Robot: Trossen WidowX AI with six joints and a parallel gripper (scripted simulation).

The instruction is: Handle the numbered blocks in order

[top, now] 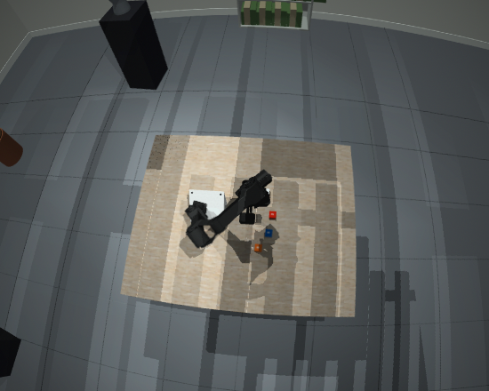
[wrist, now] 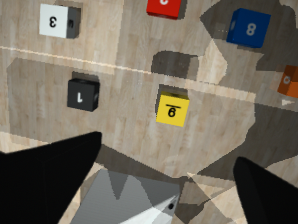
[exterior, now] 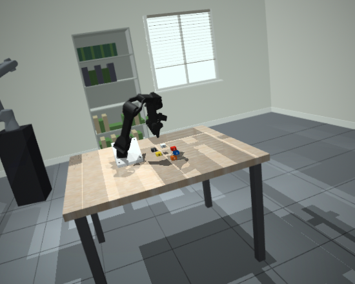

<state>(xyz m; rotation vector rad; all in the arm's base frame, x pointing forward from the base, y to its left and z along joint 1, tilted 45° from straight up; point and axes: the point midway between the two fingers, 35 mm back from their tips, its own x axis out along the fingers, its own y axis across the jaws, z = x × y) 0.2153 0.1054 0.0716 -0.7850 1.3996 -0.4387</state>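
My gripper tip is 13 cm to the left of the orange block, 11 cm above it and 7 cm short of it. Also, from my gripper tip: yellow block (11 cm below, 1 cm to the right, 1 cm behind); then red block (11 cm below, 10 cm ahead, 4 cm to the left); then black block (11 cm below, 10 cm to the left, 3 cm behind).
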